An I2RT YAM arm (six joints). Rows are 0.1 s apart.
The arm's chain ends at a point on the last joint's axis. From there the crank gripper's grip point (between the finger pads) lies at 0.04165 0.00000 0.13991 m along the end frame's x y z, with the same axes.
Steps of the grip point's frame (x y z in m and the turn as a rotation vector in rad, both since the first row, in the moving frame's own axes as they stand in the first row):
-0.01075, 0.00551, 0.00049, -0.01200, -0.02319, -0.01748
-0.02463, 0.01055, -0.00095, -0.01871, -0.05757, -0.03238
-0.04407, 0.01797, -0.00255, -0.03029, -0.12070, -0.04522
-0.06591, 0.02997, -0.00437, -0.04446, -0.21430, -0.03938
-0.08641, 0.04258, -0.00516, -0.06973, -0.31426, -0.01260
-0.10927, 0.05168, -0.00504, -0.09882, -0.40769, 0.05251
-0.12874, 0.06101, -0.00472, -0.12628, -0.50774, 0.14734
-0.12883, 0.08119, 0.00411, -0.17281, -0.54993, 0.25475
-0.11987, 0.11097, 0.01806, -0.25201, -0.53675, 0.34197
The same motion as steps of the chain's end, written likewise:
-0.00750, 0.00453, -0.00043, -0.01200, -0.02319, -0.01748
-0.01653, 0.00913, -0.00310, -0.01871, -0.05757, -0.03238
-0.02698, 0.01517, -0.00651, -0.03029, -0.12070, -0.04522
-0.03531, 0.02464, -0.00992, -0.04446, -0.21430, -0.03938
-0.04122, 0.03278, -0.01086, -0.06973, -0.31426, -0.01260
-0.05009, 0.03679, -0.00928, -0.09882, -0.40769, 0.05251
-0.05420, 0.04216, -0.00578, -0.12628, -0.50774, 0.14734
-0.04650, 0.05623, 0.00606, -0.17281, -0.54993, 0.25475
-0.03659, 0.07488, 0.02279, -0.25201, -0.53675, 0.34197

